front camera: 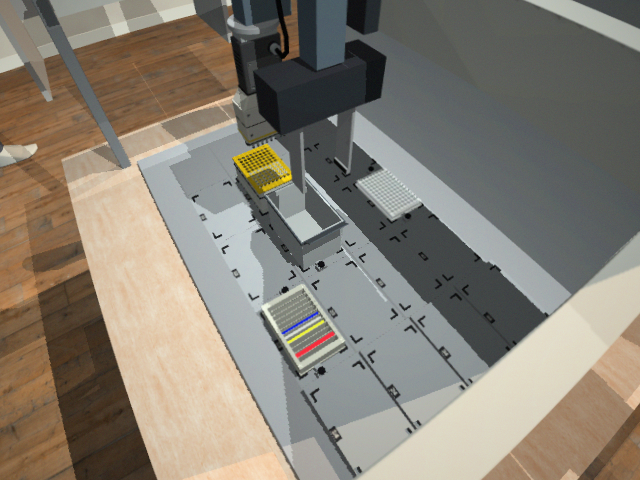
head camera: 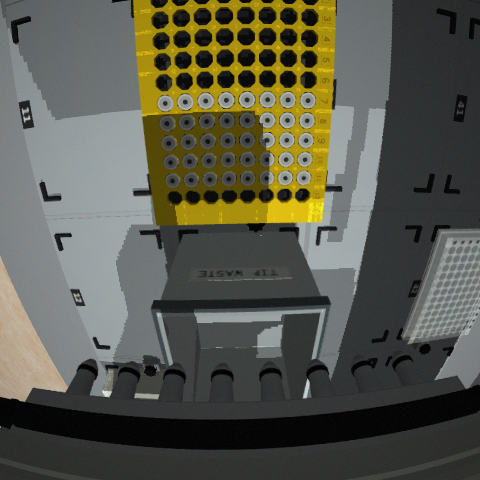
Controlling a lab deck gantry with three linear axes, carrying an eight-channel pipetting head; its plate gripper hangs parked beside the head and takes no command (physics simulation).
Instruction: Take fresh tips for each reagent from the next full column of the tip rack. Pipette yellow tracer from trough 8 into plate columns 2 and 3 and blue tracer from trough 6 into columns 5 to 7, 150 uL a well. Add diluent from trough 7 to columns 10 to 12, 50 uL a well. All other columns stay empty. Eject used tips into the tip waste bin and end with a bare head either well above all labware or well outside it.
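The pipetting head (front camera: pixel 252 116) hangs over the far end of the yellow tip rack (front camera: pixel 246 176) (head camera: pixel 240 212); its nozzles (head camera: pixel 222 382) are bare. In the head view, rack columns 7 to 11 hold tips; columns 3 to 6 and 12 are empty. My plate gripper (front camera: pixel 323 179) hangs beside the head, its fingers apart with nothing between them. The white well plate (front camera: pixel 388 193) (head camera: pixel 452 285) shows no colour in its wells. The trough reservoir (front camera: pixel 321 356) has a blue trough (front camera: pixel 300 322), a pale one beside it, then a yellow trough (front camera: pixel 306 331).
The grey tip waste bin (front camera: pixel 323 249) (head camera: pixel 235 255) stands between the tip rack and the reservoir, with high walls and an open top. The reservoir also has a red trough (front camera: pixel 315 345). A dark gantry block (front camera: pixel 315 95) carries the gripper fingers above the bin and rack.
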